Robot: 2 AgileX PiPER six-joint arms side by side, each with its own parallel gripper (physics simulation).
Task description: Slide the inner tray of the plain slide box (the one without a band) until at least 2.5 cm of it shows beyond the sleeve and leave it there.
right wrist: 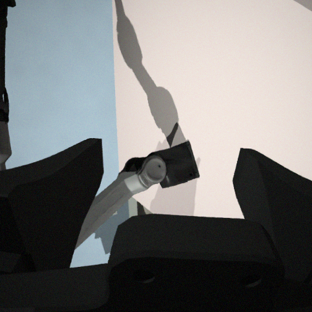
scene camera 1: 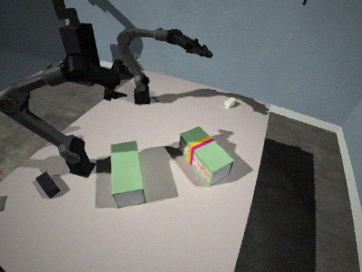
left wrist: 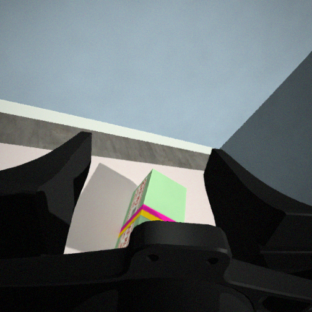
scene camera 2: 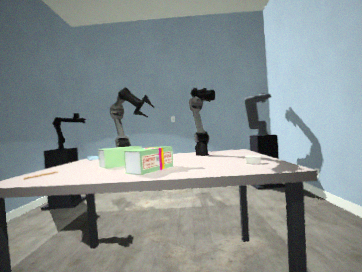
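Note:
The plain slide box [scene camera 1: 127,170] [scene camera 2: 111,158] is light green and lies flat on the table, its near end face grey in scene camera 1. No tray is seen standing out from that end; its far end is hidden. The banded green box [scene camera 1: 216,156] [scene camera 2: 141,162] [left wrist: 169,192], with a magenta and yellow band, lies to its right in scene camera 1. My left gripper [scene camera 1: 210,55] [left wrist: 150,154] is open and empty, high above the table. My right gripper [scene camera 1: 126,86] [scene camera 2: 150,111] is open and empty, raised behind the plain box in scene camera 1.
A small white block [scene camera 1: 230,103] [scene camera 2: 253,160] lies near the table edge. A black block [scene camera 1: 48,184] lies left of the plain box in scene camera 1. An orange stick [scene camera 2: 41,175] and a pale blue item [scene camera 2: 93,158] lie on the table [scene camera 1: 175,235]. An arm base [right wrist: 181,165] shows in the right wrist view.

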